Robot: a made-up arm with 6 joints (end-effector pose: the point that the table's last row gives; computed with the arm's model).
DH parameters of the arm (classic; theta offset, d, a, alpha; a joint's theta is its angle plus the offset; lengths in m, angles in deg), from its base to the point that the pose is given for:
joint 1: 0 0.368 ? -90
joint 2: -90 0 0.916 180
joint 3: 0 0 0.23 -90
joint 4: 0 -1.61 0 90
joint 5: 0 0 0 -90
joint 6: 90 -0.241 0 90
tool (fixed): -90 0 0 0
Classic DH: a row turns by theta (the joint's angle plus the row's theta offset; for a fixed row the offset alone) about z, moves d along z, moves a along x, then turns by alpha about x.
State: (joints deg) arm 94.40 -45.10 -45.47 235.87 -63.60 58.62
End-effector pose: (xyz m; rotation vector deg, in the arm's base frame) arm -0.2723 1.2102 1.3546 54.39 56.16 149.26
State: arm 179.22 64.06 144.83 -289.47 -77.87 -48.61
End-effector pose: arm -1.0944 0.2371 2.4321 34.98 32.60 108.04
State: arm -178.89 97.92 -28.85 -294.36 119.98 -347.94
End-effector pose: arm -0.4220 -0.1984 -1.1407 0.56 -29.34 -121.25
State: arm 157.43 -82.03 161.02 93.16 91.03 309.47
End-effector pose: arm 1.0939 -0.7152 -1.0345 48.68 -73.76 -89.32
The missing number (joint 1, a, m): 0.157
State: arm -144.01 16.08 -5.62 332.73 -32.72 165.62
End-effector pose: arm -1.6942 -1.3042 0.6840 -30.71 109.25 -25.64
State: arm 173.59 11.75 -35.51 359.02 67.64 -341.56
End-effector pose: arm -1.8191 0.2082 0.3224 28.05 -27.71 165.06
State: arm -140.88 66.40 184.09 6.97 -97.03 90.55
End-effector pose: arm -0.2266 -0.1469 2.1377 -53.06 105.91 -123.50
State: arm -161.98 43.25 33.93 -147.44 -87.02 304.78
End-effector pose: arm -2.2953 -0.8829 1.1996 83.33 -96.56 35.74
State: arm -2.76 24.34 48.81 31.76 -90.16 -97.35
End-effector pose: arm 1.9805 -0.2225 1.8920 67.31 20.88 -73.34
